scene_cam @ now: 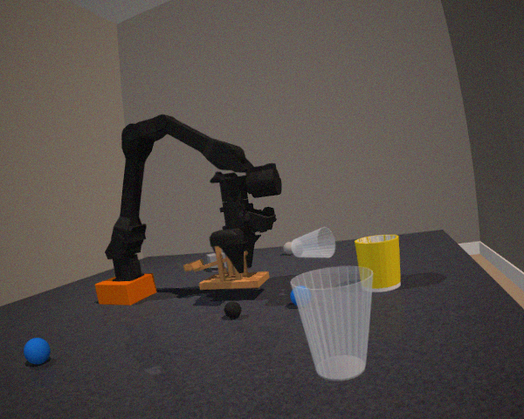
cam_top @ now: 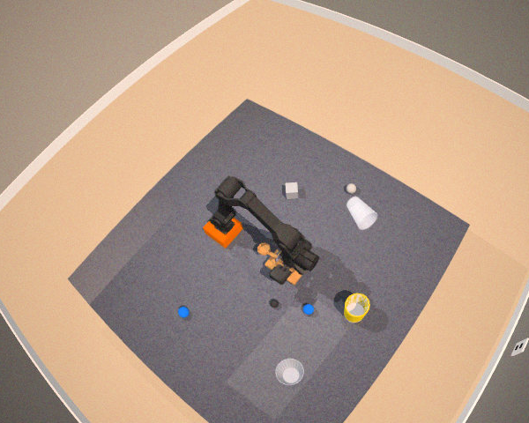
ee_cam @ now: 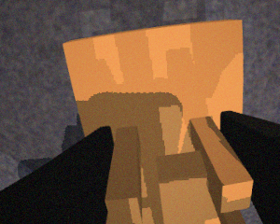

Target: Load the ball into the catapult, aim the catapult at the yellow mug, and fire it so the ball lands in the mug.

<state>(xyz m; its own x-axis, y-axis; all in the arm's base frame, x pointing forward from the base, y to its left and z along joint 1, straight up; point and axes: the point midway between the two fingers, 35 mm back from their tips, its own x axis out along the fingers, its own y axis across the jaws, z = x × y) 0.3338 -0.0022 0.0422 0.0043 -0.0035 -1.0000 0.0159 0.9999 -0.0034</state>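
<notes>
Now: the black ball 20 mm ahead of my gripper tip, 140 mm to the right of it and 40 mm below it. From my gripper tip the other things lie so: yellow mug: 290 mm ahead, 30 mm below; grey cube: 210 mm behind, 300 mm to the left, 30 mm below; wooden catapult: 70 mm behind, 20 mm to the left, 20 mm above.
</notes>
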